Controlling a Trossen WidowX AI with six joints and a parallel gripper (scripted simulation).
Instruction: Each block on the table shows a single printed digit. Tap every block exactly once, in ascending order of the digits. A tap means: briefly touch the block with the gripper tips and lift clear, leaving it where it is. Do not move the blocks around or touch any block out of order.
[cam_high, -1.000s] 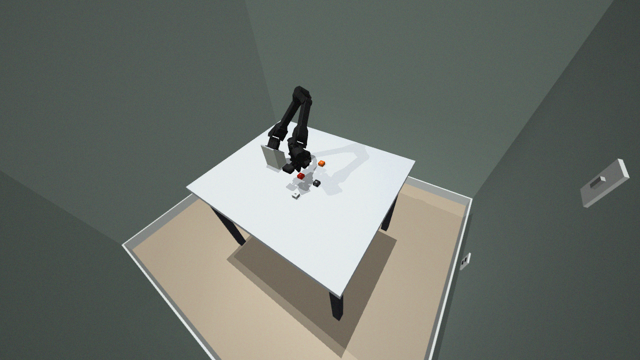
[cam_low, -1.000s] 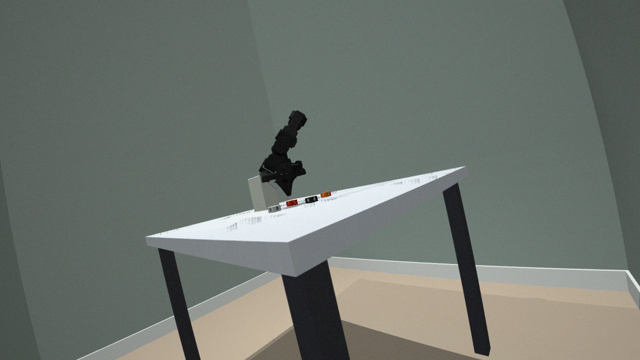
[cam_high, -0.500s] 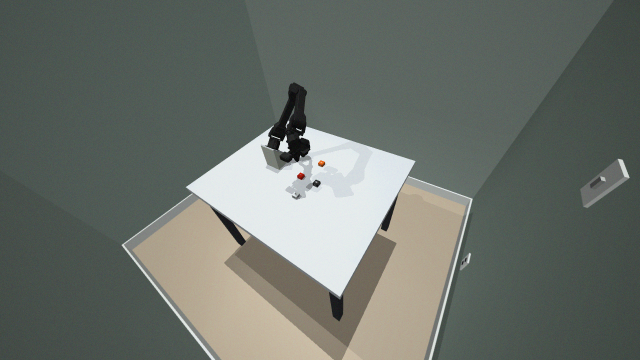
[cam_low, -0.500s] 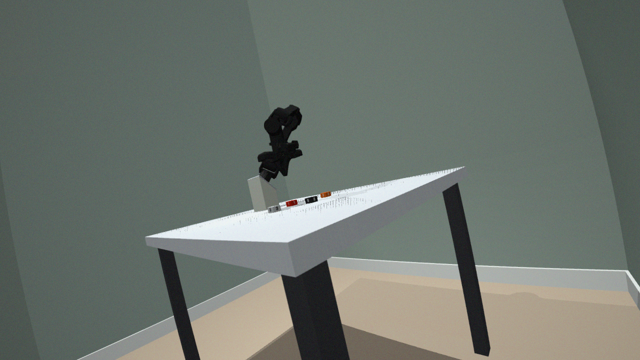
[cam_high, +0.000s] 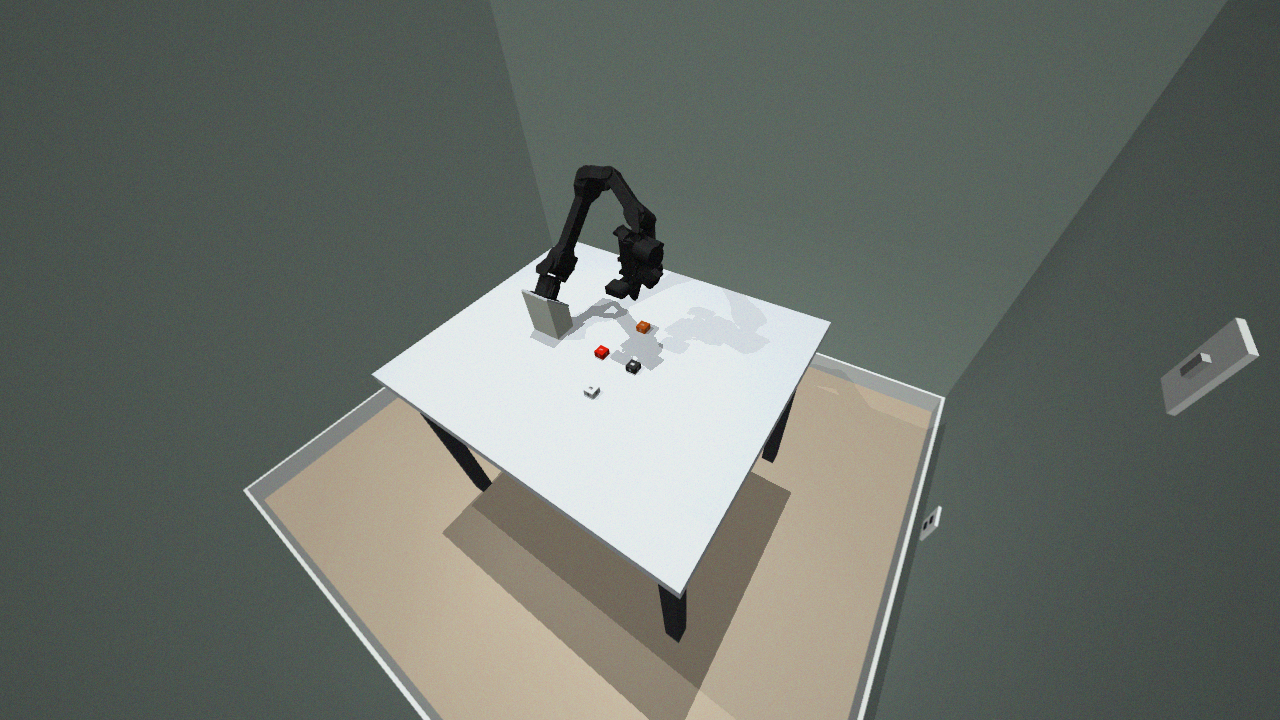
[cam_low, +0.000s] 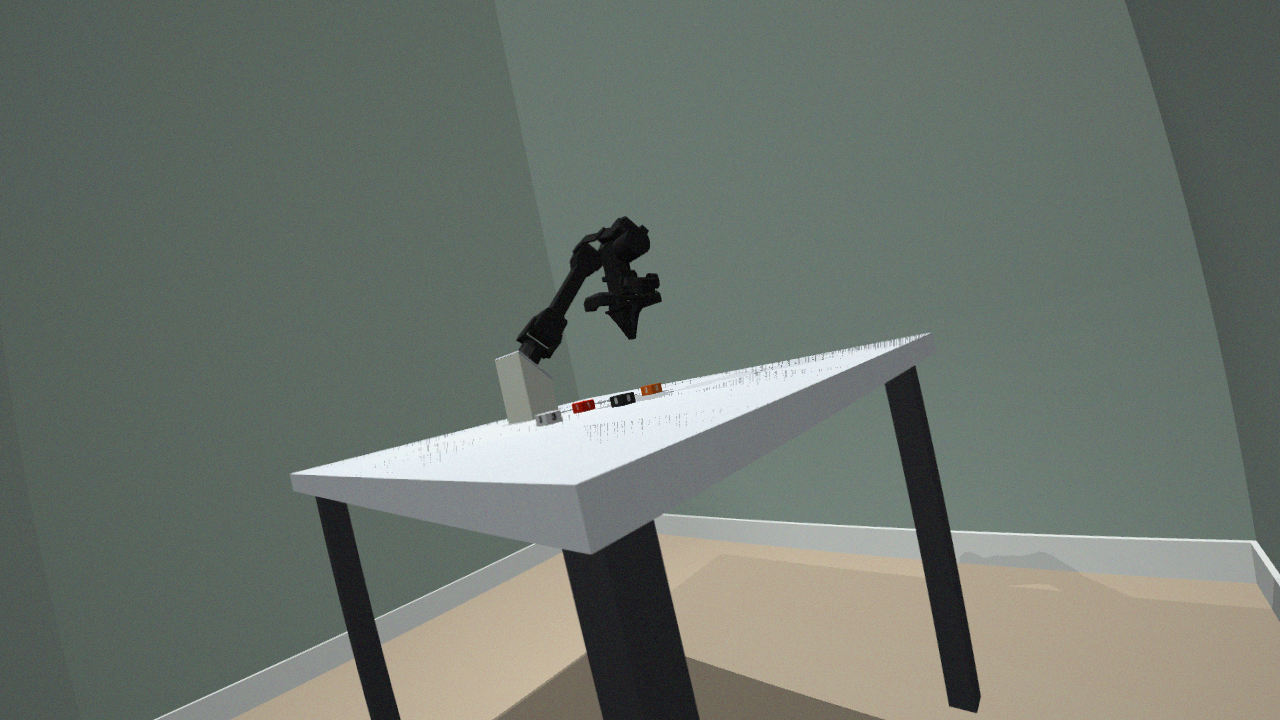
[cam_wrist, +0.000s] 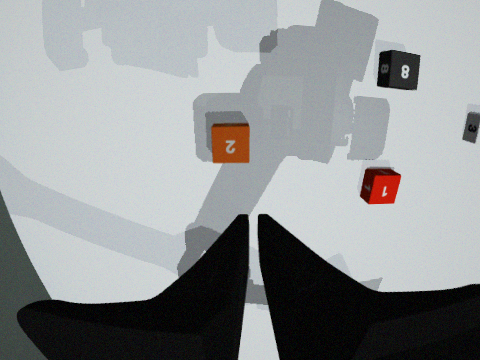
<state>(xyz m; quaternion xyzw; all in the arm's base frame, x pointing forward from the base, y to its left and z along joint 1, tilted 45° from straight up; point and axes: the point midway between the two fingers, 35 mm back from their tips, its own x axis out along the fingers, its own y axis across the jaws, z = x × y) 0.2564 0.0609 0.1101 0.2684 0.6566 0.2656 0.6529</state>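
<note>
The orange block marked 2 is 11 cm below my gripper tip, 1 cm to the left of it and 1 cm ahead of it. The rest, counted from my gripper tip: black block marked 8: 14 cm to the right, 11 cm below, 8 cm ahead; then white block marked 3: 28 cm to the right, 11 cm below, 3 cm ahead; then red block marked 1: 14 cm to the right, 11 cm below, 4 cm behind.
</note>
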